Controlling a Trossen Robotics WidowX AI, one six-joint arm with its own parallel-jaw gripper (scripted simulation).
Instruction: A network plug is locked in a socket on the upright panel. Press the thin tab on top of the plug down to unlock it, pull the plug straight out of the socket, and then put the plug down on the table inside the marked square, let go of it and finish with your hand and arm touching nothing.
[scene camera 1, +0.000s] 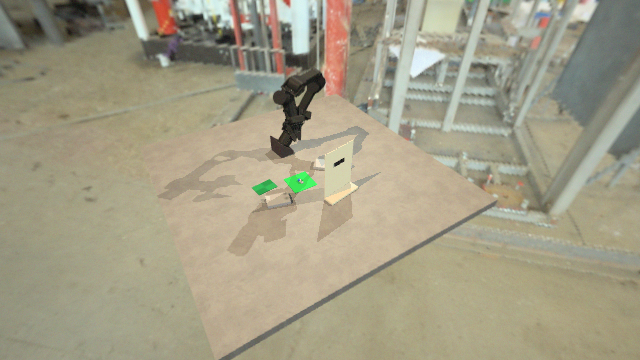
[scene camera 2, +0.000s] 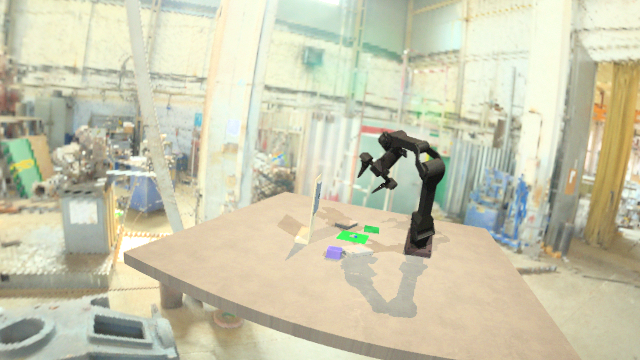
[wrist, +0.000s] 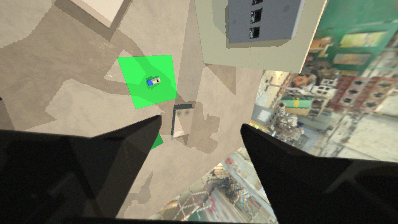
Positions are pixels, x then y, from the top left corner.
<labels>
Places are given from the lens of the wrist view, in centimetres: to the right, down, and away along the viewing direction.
gripper (wrist: 202, 123): 0, 1, 11
bright green marked square (wrist: 136, 70): -14, -10, 25
</labels>
